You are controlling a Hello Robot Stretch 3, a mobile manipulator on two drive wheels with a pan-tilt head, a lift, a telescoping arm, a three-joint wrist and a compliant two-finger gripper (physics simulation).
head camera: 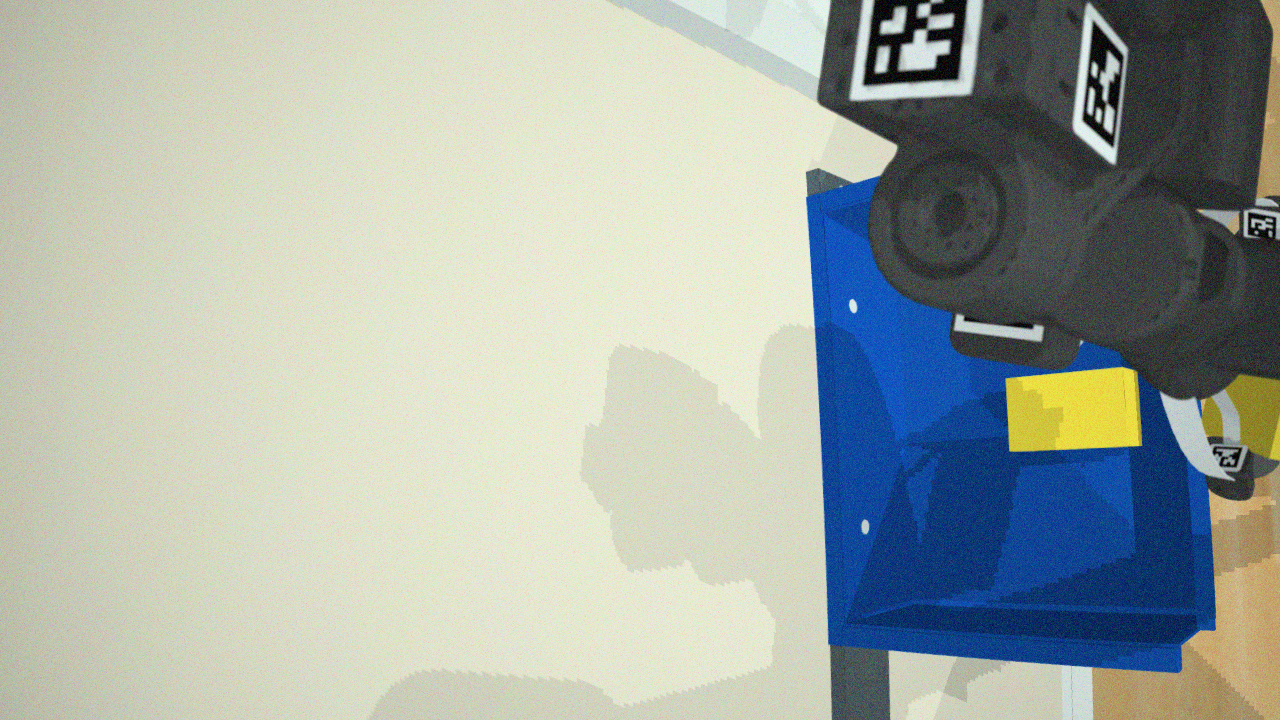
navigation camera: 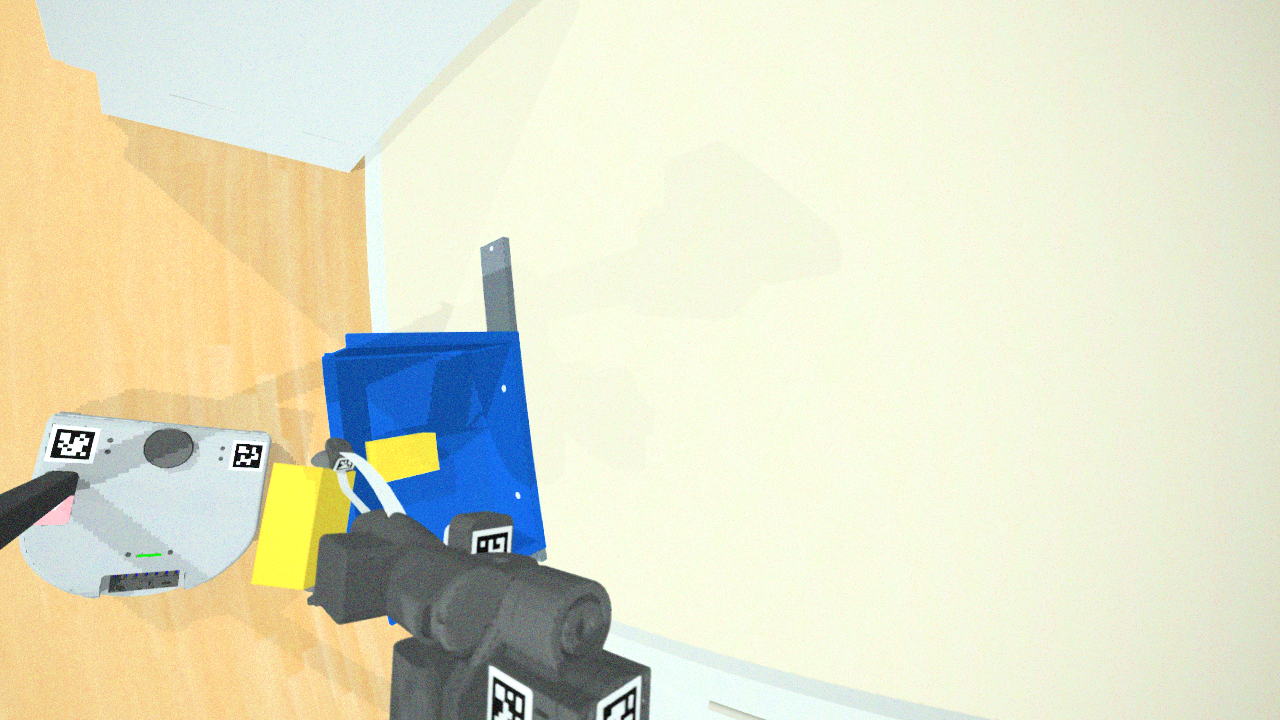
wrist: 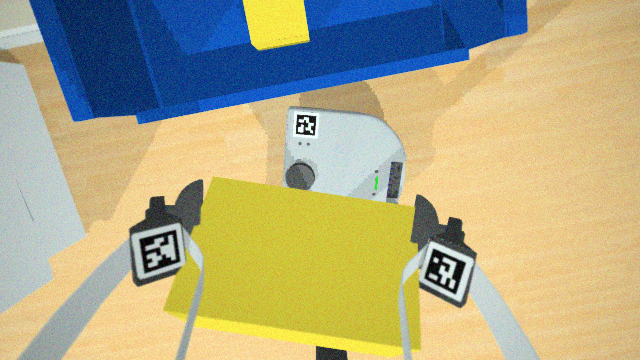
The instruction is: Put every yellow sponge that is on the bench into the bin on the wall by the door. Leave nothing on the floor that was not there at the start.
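Frame: origin at the robot's base, x ahead, y left, z up, level; millimetres.
Seen in the pictures: gripper, fingertip midpoint: (wrist: 308,212); robot's base at its link origin: (navigation camera: 169,445) (wrist: 304,165).
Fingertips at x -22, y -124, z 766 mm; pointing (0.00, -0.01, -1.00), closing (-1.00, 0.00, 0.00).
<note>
Offsets run from my fingertips to a thing's top centre. "*": to the spot under its first point.
The blue bin @(dx +130, dy -195, dz -115 mm) (head camera: 841,582) (navigation camera: 514,447) (wrist: 300,86) is fixed to the wall. One yellow sponge @(dx +56, dy -172, dz -194 mm) (head camera: 1065,411) (navigation camera: 402,454) (wrist: 277,25) lies inside it. My gripper (navigation camera: 325,528) (wrist: 308,212) is shut on a larger-looking yellow sponge @(dx +1, dy +19, dz +69 mm) (head camera: 1260,411) (navigation camera: 290,523) (wrist: 307,270), with a fingertip at each end. The held sponge is outside the bin's front rim, on the side toward my base, and looks higher than the rim. In the head camera view my wrist hides part of the bin and of the held sponge. The bench does not show.
My grey base (navigation camera: 196,510) (wrist: 345,142) stands on the wood floor below the held sponge. A grey rail @(* dx +324, dy -281, dz -141 mm) (head camera: 859,685) (navigation camera: 499,291) backs the bin on the cream wall (head camera: 358,268) (navigation camera: 895,402). A pale panel (navigation camera: 250,71) (wrist: 30,190) stands to one side.
</note>
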